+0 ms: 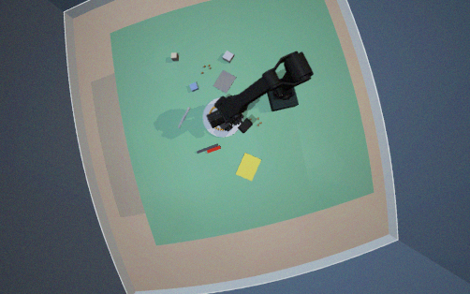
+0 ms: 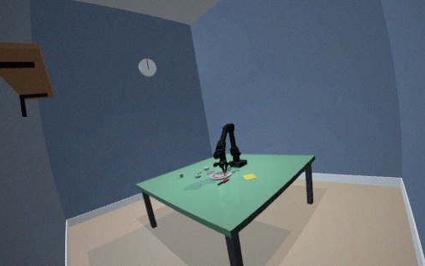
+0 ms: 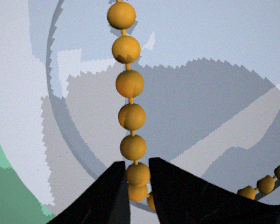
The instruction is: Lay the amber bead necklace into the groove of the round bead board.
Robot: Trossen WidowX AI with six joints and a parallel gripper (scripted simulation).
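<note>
The round grey bead board lies 5 cm ahead of my gripper tip and 1 cm below it. From my gripper tip the other things lie so: grey rod 26 cm ahead, 1 cm to the right, 1 cm below; red-handled tool 15 cm to the left, 12 cm ahead, 1 cm below; grey plate 19 cm to the right, 4 cm ahead, 1 cm below.
</note>
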